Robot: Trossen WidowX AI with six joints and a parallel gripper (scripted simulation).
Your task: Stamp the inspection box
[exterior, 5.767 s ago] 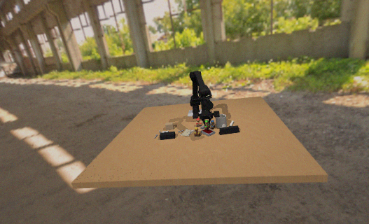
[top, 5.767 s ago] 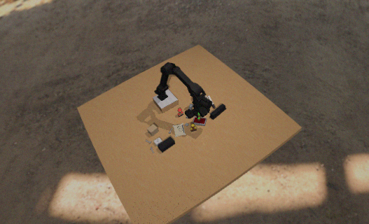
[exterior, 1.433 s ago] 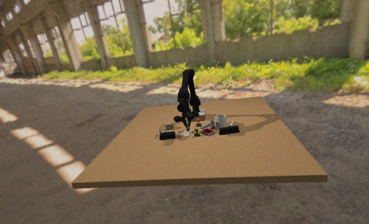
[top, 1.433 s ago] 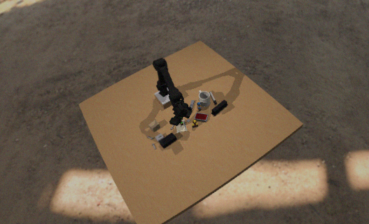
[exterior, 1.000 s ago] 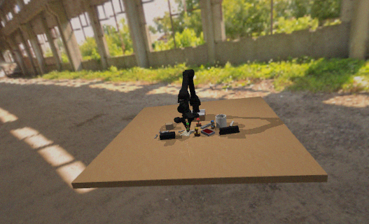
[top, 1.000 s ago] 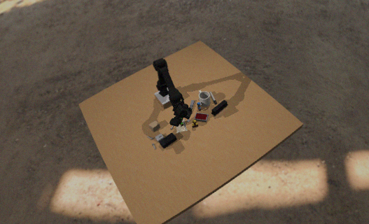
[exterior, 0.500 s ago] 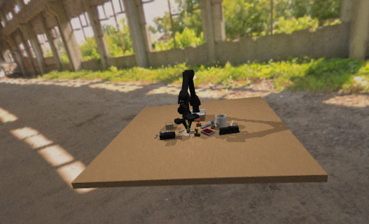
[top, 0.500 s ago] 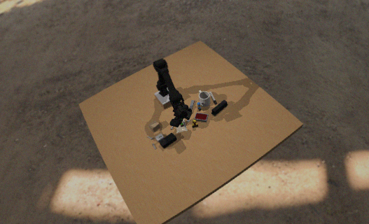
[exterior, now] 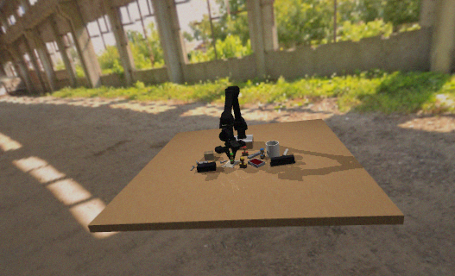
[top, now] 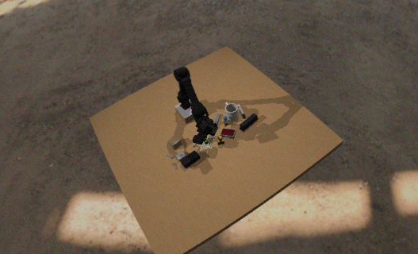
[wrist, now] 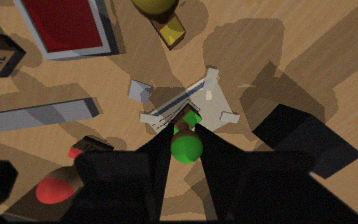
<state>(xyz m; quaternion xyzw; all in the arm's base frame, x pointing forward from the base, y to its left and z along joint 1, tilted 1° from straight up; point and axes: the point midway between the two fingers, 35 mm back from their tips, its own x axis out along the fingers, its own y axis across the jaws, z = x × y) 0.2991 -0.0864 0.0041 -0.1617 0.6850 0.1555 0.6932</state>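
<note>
My gripper tip is right at the green-knobbed stamp. Also, from my gripper tip: red-knobbed stamp: 90 mm to the left, 90 mm behind, 10 mm below; then yellow-knobbed stamp: 80 mm ahead, 60 mm to the left, 10 mm below; then white card: 30 mm below, 10 mm to the right.
</note>
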